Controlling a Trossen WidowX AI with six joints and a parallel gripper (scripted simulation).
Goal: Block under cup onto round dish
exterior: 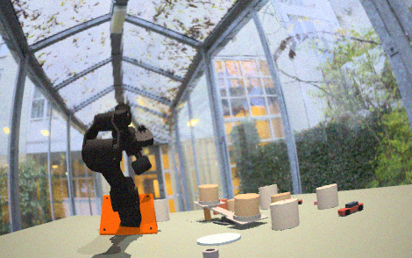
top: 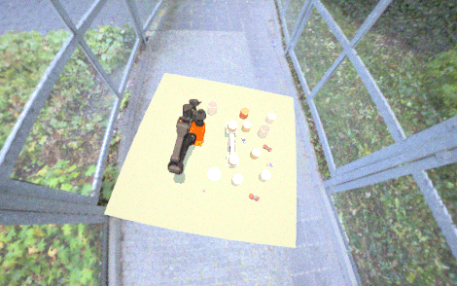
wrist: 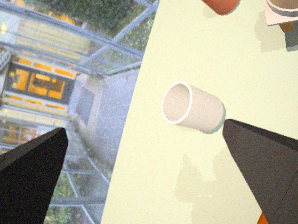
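Now: the pale green block 30 cm ahead of my gripper tip, 23 cm to the right of it and 21 cm below it. Also, from my gripper tip: balance: 26 cm ahead, 10 cm to the right, 23 cm below; then balance beam: 26 cm ahead, 10 cm to the right, 21 cm below; then round pale dish: 19 cm ahead, 36 cm to the right, 25 cm below.
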